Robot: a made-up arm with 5 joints.
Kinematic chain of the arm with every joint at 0, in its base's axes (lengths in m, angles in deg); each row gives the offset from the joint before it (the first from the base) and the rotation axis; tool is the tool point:
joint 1: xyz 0 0 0.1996 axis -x
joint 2: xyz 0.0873 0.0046 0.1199 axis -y
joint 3: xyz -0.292 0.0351 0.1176 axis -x
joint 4: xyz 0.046 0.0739 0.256 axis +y
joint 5: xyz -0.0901 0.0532 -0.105 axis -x
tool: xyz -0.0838 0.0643 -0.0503
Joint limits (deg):
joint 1: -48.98..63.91
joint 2: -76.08..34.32
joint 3: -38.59..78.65
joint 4: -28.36..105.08
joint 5: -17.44..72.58
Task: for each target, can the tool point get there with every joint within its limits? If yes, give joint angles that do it. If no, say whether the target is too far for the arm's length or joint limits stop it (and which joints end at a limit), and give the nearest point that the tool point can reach.
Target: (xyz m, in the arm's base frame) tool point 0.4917 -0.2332 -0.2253
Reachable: no: joint limits stop it (at a limit: joint 1, joint 2, joint 3, joint 4, joint 5) | nearest point -0.1498 -0.0557 0.0227 | short by 0.710 m
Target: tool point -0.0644 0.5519 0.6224
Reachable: yes | joints 24.49 -53.40 41.54 38.29 12.86
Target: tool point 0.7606 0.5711 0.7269
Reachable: no: too far | nearest point 0.5919 0.4676 0.6313 | short by 0.220 m
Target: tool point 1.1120 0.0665 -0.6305
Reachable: no: too far | nearest point 0.4754 0.6687 0.0982 | short by 1.140 m
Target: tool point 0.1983 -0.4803 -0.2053
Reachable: no: joint limits stop it (at a limit: joint 1, joint 2, joint 3, joint 4, joint 5) | nearest point -0.1498 -0.0557 0.0227 | short by 0.594 m
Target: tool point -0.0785 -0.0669 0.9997
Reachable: yes | joints -14.54 -24.47 -14.44 75.13 -10.16
